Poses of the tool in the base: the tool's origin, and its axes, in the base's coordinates. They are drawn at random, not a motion.
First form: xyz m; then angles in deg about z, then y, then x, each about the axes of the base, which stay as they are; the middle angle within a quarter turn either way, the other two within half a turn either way.
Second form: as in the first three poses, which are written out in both.
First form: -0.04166, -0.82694, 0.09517, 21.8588, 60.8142, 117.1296
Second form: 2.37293, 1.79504, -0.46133, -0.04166, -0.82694, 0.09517
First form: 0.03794, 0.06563, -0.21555, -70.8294, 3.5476, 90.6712
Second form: 0.33531, 1.58249, -1.50887, 0.03794, 0.06563, -0.21555
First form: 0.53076, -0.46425, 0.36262, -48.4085, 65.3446, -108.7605
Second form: -2.71510, 1.70537, 0.40999, 0.53076, -0.46425, 0.36262
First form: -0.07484, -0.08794, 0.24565, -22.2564, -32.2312, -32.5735
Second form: -2.65485, 0.77725, 2.43484, -0.07484, -0.08794, 0.24565
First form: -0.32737, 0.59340, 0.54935, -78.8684, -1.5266, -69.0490
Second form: -2.95751, 1.20527, 1.59933, -0.32737, 0.59340, 0.54935
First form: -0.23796, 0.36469, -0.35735, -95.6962, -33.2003, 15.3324
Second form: 1.00716, 0.63178, -2.75758, -0.23796, 0.36469, -0.35735
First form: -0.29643, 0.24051, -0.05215, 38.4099, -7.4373, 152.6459
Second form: 1.99600, 2.64816, -1.84760, -0.29643, 0.24051, -0.05215
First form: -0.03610, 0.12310, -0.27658, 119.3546, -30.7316, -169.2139
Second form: 1.72629, 2.57621, 2.83662, -0.03610, 0.12310, -0.27658
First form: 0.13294, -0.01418, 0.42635, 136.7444, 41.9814, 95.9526
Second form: -2.25612, 1.64796, -0.83539, 0.13294, -0.01418, 0.42635
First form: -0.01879, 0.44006, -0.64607, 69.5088, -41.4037, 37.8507
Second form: -2.79412, 0.93693, -2.53362, -0.01879, 0.44006, -0.64607
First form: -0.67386, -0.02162, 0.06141, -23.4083, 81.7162, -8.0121
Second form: -0.54984, 1.42764, 0.02029, -0.67386, -0.02162, 0.06141
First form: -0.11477, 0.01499, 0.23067, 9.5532, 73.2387, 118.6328
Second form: 2.21922, 1.70943, -0.25844, -0.11477, 0.01499, 0.23067
